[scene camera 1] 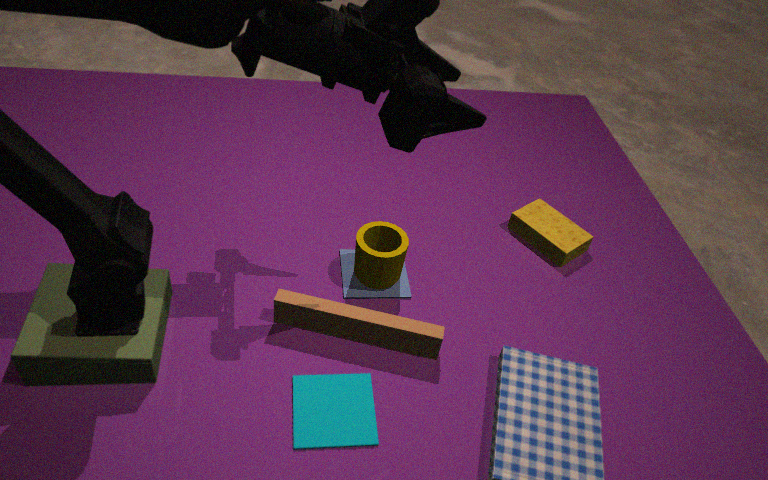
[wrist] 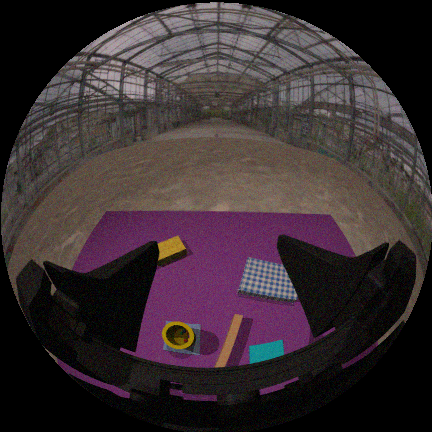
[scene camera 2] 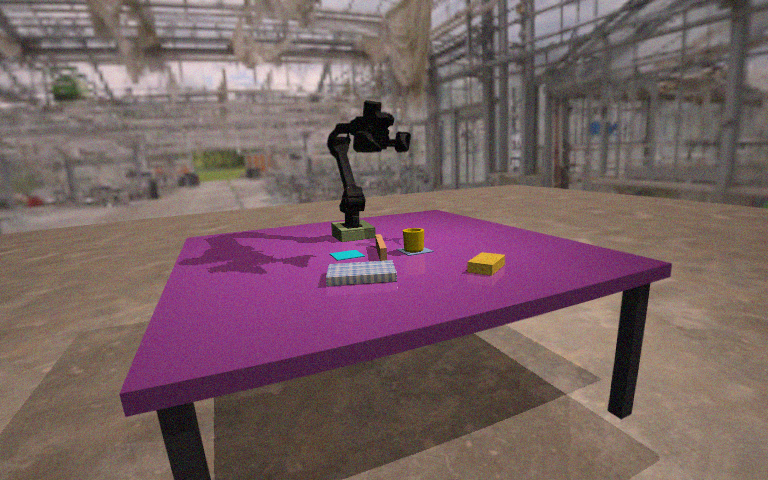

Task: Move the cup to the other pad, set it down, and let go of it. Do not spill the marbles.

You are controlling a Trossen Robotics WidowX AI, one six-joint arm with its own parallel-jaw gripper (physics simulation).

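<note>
The yellow cup stands upright on the blue-grey pad. Some marbles show inside it in the wrist view; their number is too small to tell. The cyan pad lies flat with nothing on it, across the wooden bar from the cup. My gripper is open and empty. It is high above the table, well clear of the cup, with its fingers pointing outward.
A wooden bar stands between the two pads. A yellow sponge and a blue-and-white checkered block lie farther from the arm's green base.
</note>
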